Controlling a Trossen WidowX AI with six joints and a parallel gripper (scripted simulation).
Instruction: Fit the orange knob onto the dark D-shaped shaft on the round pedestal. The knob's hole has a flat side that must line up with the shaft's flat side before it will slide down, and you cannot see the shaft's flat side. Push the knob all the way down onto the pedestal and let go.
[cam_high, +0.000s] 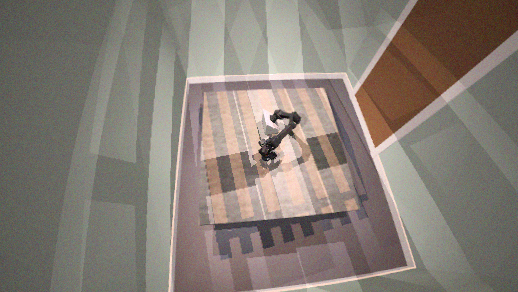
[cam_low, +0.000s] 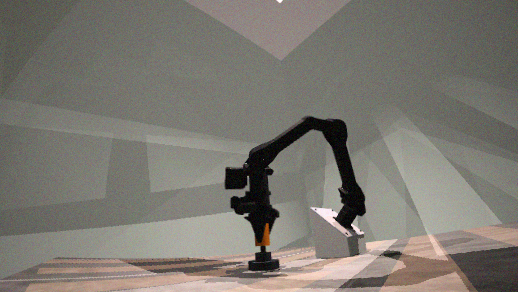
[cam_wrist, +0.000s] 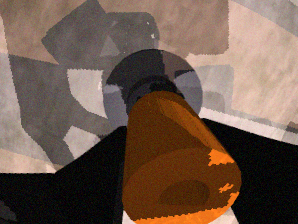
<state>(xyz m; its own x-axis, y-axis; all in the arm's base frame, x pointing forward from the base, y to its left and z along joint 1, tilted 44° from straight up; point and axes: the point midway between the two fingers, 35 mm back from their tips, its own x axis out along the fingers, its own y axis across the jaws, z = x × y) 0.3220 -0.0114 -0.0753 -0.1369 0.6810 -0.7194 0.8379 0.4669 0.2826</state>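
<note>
My gripper tip is now 20 mm below the orange knob. Round my gripper tip: dark round pedestal: 40 mm below.
</note>
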